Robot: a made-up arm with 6 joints.
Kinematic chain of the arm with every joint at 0, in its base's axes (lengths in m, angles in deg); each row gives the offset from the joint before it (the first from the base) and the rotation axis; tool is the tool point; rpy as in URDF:
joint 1: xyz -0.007 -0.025 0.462 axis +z
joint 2: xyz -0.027 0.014 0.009 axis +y
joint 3: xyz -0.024 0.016 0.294 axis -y
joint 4: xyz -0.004 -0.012 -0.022 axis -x
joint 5: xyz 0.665 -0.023 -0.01 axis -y
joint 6: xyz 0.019 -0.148 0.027 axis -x
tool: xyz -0.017 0.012 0.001 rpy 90 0 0
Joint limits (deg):
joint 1: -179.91..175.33
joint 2: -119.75..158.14
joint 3: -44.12..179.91
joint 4: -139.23..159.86
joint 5: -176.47..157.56
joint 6: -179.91..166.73
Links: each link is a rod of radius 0.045 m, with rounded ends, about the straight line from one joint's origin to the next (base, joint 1, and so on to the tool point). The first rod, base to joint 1, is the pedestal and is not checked.
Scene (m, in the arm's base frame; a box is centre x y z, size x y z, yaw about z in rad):
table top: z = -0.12
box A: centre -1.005 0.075 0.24 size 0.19 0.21 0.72 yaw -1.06
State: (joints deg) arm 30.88 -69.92 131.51 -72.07 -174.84 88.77
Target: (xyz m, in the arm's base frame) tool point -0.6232 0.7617 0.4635
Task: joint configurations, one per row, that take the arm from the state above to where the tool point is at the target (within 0.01 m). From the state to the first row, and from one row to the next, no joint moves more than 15 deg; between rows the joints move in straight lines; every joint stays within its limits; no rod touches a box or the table.
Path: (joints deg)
1: 17.74 -59.98 128.42 -69.61 -164.24 85.85
2: 4.60 -50.04 125.34 -67.15 -153.63 82.92
3: -8.54 -40.11 122.25 -64.69 -143.03 80.00
4: -21.68 -30.17 119.17 -62.23 -132.43 77.07
5: -34.82 -20.23 116.08 -59.77 -121.82 74.15
6: -47.97 -10.29 112.99 -57.31 -111.22 71.22
7: -51.59 -20.00 113.11 -65.71 -124.27 71.21
8: -55.21 -29.71 113.23 -74.11 -137.32 71.21
9: -58.83 -39.42 113.34 -82.51 -150.37 71.20
10: -62.45 -49.13 113.46 -90.90 -163.42 71.19
11: -66.07 -58.84 113.57 -99.30 -176.47 71.19
12: -58.10 -65.64 121.78 -92.65 -175.29 79.98
13: -50.14 -72.43 129.98 -86.00 -174.11 88.78

